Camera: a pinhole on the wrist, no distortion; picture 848 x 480 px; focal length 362.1 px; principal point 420.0 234.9 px. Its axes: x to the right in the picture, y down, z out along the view. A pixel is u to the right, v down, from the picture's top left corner.
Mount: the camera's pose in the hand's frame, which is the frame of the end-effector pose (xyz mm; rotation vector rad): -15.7 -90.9 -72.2 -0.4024 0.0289 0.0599
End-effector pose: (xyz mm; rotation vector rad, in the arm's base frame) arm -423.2 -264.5 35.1 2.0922 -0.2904 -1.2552
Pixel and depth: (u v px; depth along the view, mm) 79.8 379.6 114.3
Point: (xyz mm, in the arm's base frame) -504.5 -203.4 109.2
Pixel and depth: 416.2 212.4 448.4
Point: -717.9 -454.6 -28.3
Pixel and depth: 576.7 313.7 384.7
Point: -529.8 -554.1 -51.9
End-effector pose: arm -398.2 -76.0 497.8 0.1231 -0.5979 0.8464
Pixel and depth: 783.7 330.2 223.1
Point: -383.2 70.5 686.4
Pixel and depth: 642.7 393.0 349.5
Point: -525.1 125.3 728.3
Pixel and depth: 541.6 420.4 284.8
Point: -535.0 37.6 624.9
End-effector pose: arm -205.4 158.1 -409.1 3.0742 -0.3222 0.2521
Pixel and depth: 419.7 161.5 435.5
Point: -151.5 139.3 -767.4
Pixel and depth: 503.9 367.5 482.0
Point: -125.3 -137.7 -681.3
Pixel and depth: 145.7 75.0 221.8
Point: -323.6 283.6 -614.4
